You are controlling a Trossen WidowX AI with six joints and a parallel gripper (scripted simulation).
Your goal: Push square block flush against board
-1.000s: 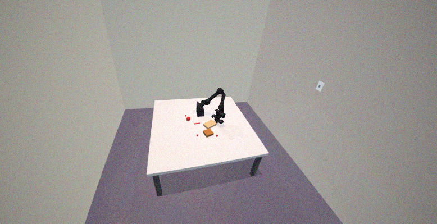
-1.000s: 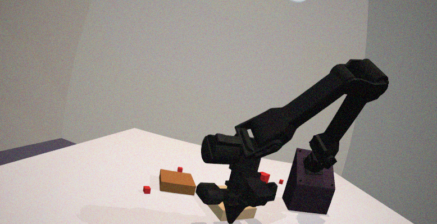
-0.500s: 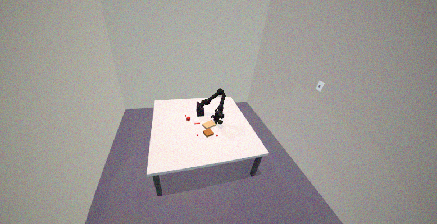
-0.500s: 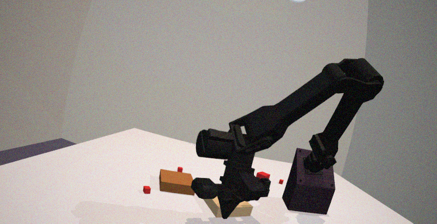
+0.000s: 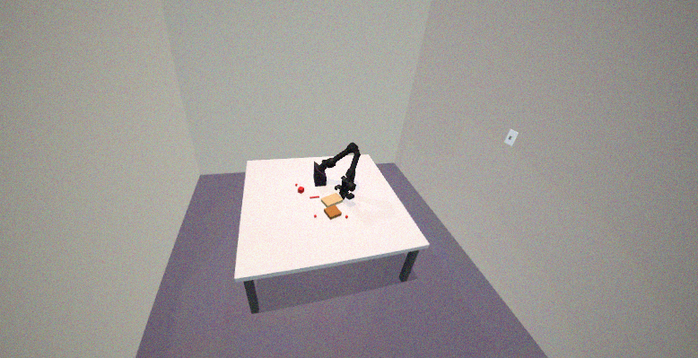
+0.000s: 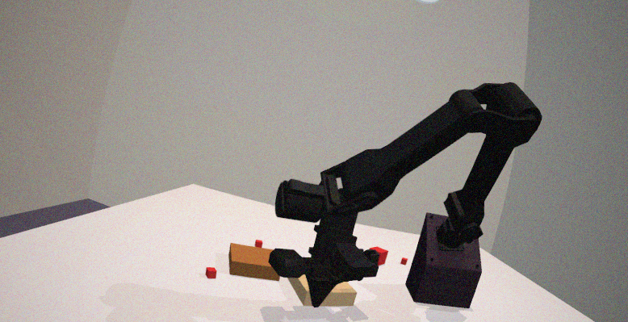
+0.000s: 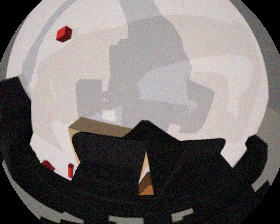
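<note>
Now: the tan board 10 cm to the right of my gripper tip and 1 cm above it. From my gripper tip the other things lie so: red rod (23 cm to the right, 8 cm behind); orange square block (13 cm to the right, 13 cm ahead, 1 cm above).
</note>
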